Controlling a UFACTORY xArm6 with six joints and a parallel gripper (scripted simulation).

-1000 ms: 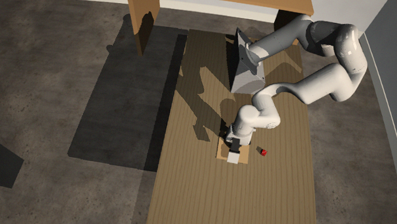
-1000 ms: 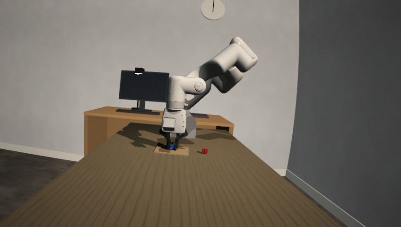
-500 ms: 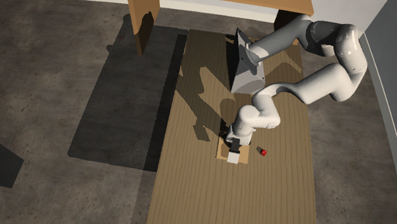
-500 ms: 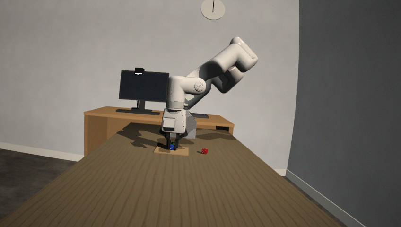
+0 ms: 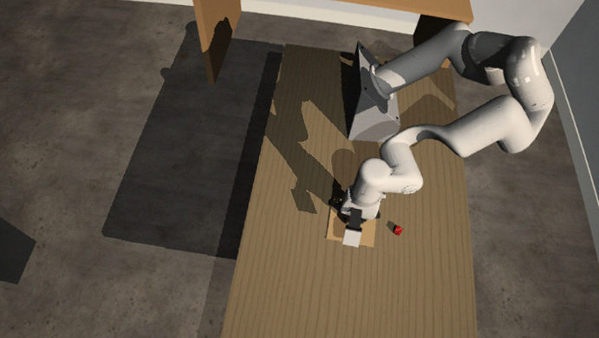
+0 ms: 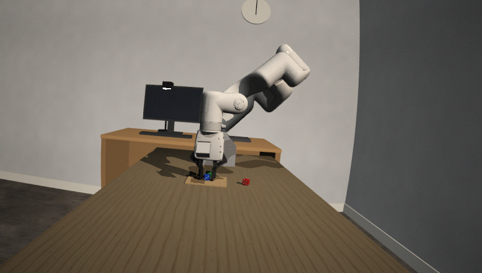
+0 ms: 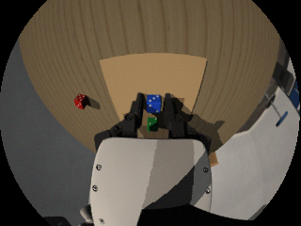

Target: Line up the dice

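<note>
Now: hand 1 cm above the blue die. Round my hand: red die 14 cm to the left, 2 cm below; green die 5 cm behind, 1 cm below; tan mat 2 cm below.
</note>
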